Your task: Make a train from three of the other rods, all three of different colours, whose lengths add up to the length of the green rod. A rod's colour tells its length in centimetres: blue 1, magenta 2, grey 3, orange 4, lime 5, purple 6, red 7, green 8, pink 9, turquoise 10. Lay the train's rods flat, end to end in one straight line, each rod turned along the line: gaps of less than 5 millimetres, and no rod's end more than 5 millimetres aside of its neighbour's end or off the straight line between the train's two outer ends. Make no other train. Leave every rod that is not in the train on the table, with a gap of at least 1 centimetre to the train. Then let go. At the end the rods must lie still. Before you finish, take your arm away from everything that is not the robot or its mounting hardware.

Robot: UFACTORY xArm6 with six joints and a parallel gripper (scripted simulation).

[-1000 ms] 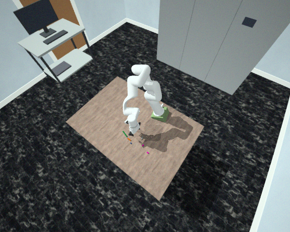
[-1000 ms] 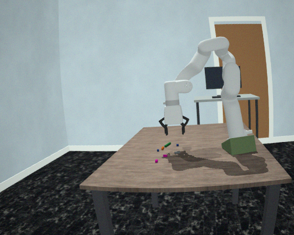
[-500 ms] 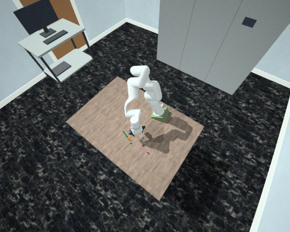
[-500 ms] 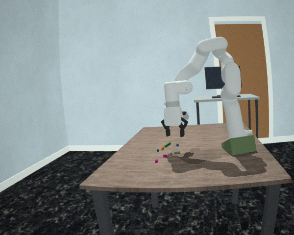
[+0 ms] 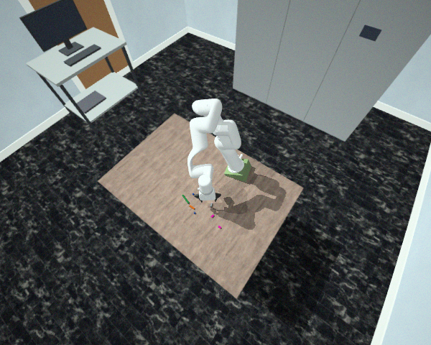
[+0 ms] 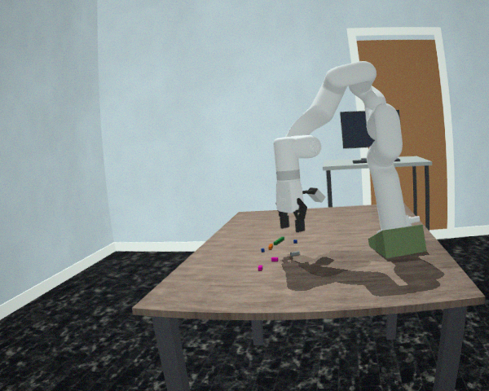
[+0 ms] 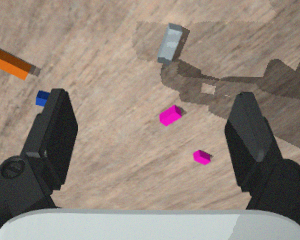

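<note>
My gripper is now 90 mm above the grey rod and 20 mm to the right of it. The rest, counted from my hand: green rod (170 mm to the right, 90 mm below, 50 mm ahead); orange rod (90 mm to the right, 90 mm below, 80 mm ahead).
</note>
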